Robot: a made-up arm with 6 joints.
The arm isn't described. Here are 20 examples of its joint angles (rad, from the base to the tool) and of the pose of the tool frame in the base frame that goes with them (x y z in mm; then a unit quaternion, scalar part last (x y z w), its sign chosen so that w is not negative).
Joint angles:
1: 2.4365 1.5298 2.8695 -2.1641 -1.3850 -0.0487
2: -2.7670 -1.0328 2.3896 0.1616 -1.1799 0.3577
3: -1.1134 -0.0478 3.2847 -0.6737 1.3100 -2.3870
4: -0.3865 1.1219 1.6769 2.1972 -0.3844 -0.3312
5: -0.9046 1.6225 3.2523 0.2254 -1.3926 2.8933
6: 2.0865 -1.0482 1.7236 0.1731 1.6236 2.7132
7: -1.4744 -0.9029 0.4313 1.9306 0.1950 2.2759
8: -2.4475 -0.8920 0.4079 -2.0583 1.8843 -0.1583
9: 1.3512 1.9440 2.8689 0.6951 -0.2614 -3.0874
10: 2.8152 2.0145 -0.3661 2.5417 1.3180 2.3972
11: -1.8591 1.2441 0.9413 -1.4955 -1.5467 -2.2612
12: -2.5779 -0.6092 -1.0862 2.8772 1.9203 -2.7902
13: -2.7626 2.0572 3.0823 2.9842 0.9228 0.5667
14: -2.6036 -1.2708 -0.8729 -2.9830 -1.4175 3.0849
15: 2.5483 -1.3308 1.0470 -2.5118 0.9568 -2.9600
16: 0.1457 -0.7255 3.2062 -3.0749 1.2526 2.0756
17: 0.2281 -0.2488 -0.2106 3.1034 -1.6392 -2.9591
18: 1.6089 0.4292 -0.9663 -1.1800 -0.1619 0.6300
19: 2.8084 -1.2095 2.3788 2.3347 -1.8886 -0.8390
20: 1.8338 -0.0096 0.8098 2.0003 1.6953 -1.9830
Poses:
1: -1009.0 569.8 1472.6 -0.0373 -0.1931 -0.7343 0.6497
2: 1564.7 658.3 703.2 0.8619 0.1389 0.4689 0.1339
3: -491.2 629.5 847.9 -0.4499 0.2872 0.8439 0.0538
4: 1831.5 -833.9 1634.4 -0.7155 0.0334 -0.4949 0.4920
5: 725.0 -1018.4 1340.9 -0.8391 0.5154 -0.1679 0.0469
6: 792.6 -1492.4 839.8 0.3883 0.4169 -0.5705 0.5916
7: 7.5 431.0 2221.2 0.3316 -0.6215 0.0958 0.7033
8: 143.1 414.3 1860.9 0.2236 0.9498 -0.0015 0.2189
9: 432.0 1730.4 1050.4 0.8117 0.3959 0.4265 0.0509
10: -351.3 -36.9 -693.4 -0.7675 0.2701 -0.4097 0.4124
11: -338.7 -2088.7 549.5 -0.8669 0.1451 -0.0341 0.4757
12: -257.1 -240.9 732.1 0.8683 0.2156 -0.2888 0.3409
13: -1581.0 -665.9 841.4 0.2297 -0.9418 -0.2191 0.1104
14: 23.1 -35.3 1450.8 -0.7697 -0.1586 -0.5770 0.2223
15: 1357.9 -758.9 1412.8 0.5535 -0.2064 0.5828 0.5580
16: -1250.9 -200.8 477.8 0.2021 -0.8342 0.4914 0.1475
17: 848.4 186.4 1813.7 0.0368 -0.7399 -0.0050 0.6717
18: -76.8 957.4 124.7 -0.2994 0.6328 0.4197 0.5777
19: 1359.7 -274.6 74.2 0.5562 0.7970 -0.1411 0.1886
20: -440.1 697.5 2085.9 0.1828 0.2100 -0.9590 0.0530
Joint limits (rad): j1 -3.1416..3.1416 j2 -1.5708..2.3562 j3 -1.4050..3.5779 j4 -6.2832..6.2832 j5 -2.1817..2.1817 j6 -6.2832..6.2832
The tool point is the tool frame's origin. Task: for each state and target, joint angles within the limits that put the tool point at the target. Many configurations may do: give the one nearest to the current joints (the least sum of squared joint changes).
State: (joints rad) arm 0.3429 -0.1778 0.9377 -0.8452 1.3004 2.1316
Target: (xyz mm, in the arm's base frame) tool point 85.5 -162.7 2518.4
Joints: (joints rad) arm 0.2140 -0.1503 1.1701 -0.9245 0.9647 2.1316
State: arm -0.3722 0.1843 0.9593 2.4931 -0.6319 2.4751
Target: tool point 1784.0 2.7 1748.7
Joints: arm 0.0510 0.4940 0.6780 2.4968 -0.5756 2.4751
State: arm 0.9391 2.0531 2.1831 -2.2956 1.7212 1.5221
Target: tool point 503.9 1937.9 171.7
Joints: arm 1.4130 1.9927 2.2422 -2.3274 1.7547 1.5221
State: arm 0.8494 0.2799 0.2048 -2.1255 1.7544 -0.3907
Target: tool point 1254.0 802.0 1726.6
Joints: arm 0.7355 0.3630 0.7270 -1.9543 1.3993 -0.3907
